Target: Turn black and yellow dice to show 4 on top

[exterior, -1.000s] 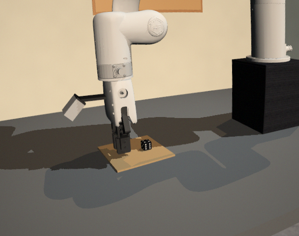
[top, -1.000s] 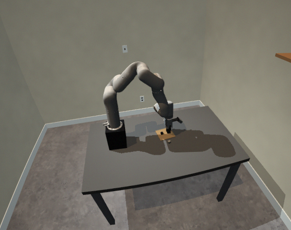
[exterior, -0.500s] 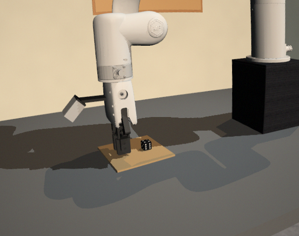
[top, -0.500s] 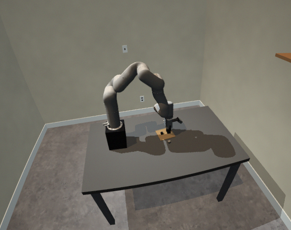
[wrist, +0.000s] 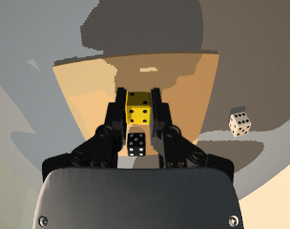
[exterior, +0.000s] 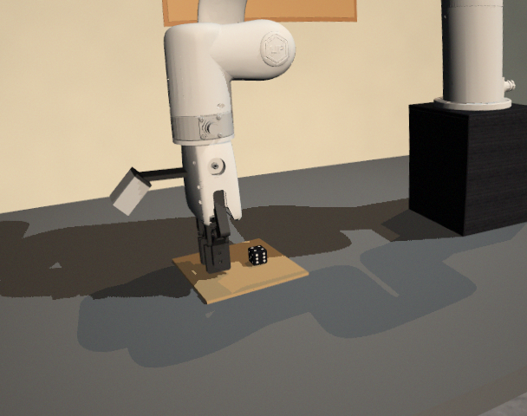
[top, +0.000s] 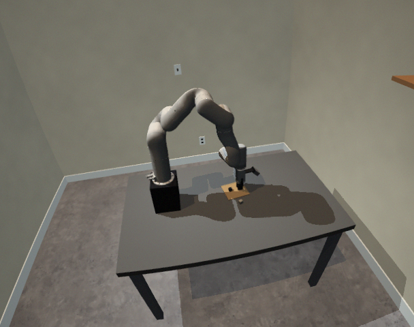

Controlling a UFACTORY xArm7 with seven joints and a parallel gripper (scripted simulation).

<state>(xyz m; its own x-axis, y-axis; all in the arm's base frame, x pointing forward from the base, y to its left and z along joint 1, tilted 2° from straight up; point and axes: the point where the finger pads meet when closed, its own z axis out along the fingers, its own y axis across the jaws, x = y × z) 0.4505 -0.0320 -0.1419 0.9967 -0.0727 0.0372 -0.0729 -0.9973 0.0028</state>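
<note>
My hand is 1 cm above the yellow die. Also, from my hand: tan mat 3 cm behind, 3 cm below; then black die 6 cm behind, 1 cm to the left, 2 cm below; then white die 4 cm behind, 12 cm to the right, 2 cm below.
</note>
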